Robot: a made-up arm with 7 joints.
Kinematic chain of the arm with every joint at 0, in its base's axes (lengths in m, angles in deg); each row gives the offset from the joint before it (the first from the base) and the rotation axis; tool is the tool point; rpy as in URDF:
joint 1: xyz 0 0 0.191 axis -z
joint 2: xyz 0 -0.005 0.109 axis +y
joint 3: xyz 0 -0.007 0.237 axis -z
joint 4: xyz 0 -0.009 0.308 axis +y
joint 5: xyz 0 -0.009 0.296 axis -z
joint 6: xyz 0 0 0.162 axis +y
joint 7: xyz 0 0 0.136 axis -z
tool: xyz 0 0 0 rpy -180 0 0
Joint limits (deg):
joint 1: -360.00..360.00
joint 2: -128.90..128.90
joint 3: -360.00..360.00
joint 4: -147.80..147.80
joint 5: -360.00..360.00
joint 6: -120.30..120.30
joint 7: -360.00..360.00
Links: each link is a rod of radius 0.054 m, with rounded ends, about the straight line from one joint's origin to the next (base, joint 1, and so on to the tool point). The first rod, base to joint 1, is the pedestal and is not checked.
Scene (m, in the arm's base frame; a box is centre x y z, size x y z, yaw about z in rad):
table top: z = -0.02
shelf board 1: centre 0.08 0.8 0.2 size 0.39 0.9 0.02 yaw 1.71
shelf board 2: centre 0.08 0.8 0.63 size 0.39 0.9 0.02 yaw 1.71
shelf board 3: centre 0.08 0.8 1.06 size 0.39 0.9 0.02 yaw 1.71
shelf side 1: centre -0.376 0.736 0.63 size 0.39 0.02 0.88 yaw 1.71
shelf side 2: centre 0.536 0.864 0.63 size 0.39 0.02 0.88 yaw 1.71
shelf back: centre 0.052 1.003 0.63 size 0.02 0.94 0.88 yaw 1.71
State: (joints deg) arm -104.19 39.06 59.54 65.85 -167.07 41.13 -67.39
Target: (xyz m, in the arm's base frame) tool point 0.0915 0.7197 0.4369
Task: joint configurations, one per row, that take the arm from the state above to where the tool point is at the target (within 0.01 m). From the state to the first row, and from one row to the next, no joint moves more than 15 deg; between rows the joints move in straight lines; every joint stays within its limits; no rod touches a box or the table.
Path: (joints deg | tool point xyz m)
1: -106.02 25.04 56.17 79.37 -165.41 45.03 -67.39 | 0.2683 0.6840 0.8428
2: -107.84 11.02 52.80 92.88 -163.75 48.92 -67.39 | 0.2846 0.5679 0.8391
3: -109.67 -3.00 49.44 106.40 -162.09 52.82 -67.39 | 0.2786 0.4620 0.8100
4: -113.56 0.49 50.04 117.77 -162.04 50.01 -67.39 | 0.2328 0.4873 0.6756
5: -117.45 3.98 50.64 129.15 -161.99 47.19 -67.39 | 0.1822 0.4740 0.5483
6: -121.35 7.47 51.25 140.52 -161.93 44.38 -67.39 | 0.1328 0.4250 0.4369
7: -120.79 17.71 50.65 129.14 -162.50 42.83 -67.39 | 0.1340 0.5241 0.4525
8: -120.23 27.96 50.05 117.76 -163.07 41.28 -67.39 | 0.1200 0.6233 0.4538
9: -119.67 38.20 49.45 106.38 -163.63 39.73 -67.39 | 0.0915 0.7197 0.4370

